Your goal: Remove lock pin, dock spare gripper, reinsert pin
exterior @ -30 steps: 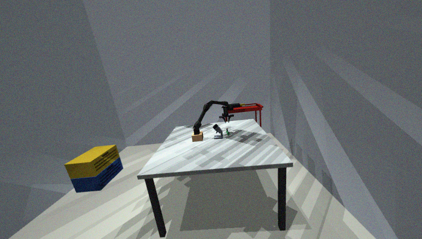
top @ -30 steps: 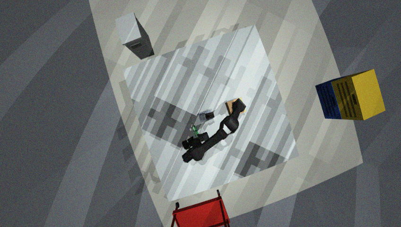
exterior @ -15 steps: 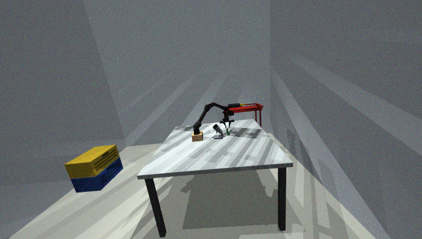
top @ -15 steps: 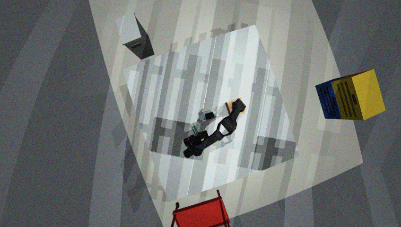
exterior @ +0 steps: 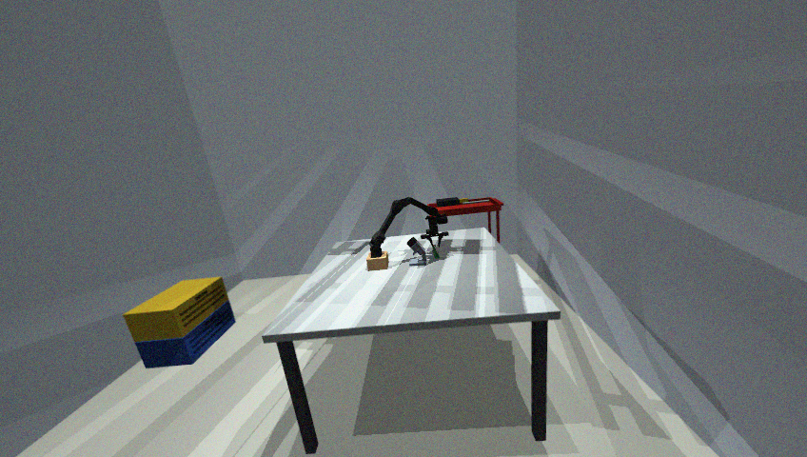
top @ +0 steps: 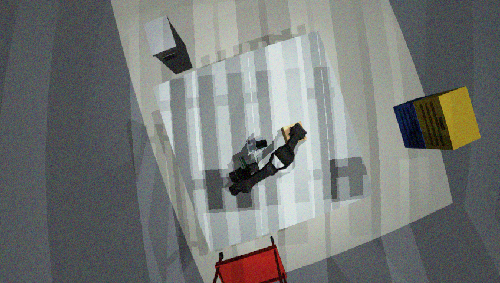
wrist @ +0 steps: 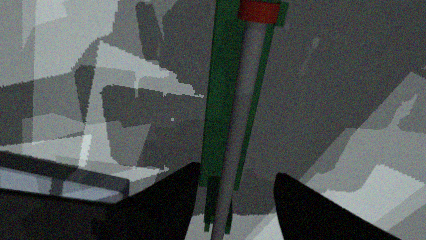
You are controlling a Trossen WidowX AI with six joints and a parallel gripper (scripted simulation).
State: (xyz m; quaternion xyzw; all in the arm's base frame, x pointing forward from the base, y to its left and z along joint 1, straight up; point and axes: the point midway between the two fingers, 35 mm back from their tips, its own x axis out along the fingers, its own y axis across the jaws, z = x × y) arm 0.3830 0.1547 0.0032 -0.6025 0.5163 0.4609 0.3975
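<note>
Right now the green part is 1 cm behind my gripper tip, 1 cm to the left of it and 3 cm below it. Also, from my gripper tip: spare gripper 12 cm behind, 12 cm to the right, 7 cm above; then grey mount 11 cm behind, 12 cm to the right.
</note>
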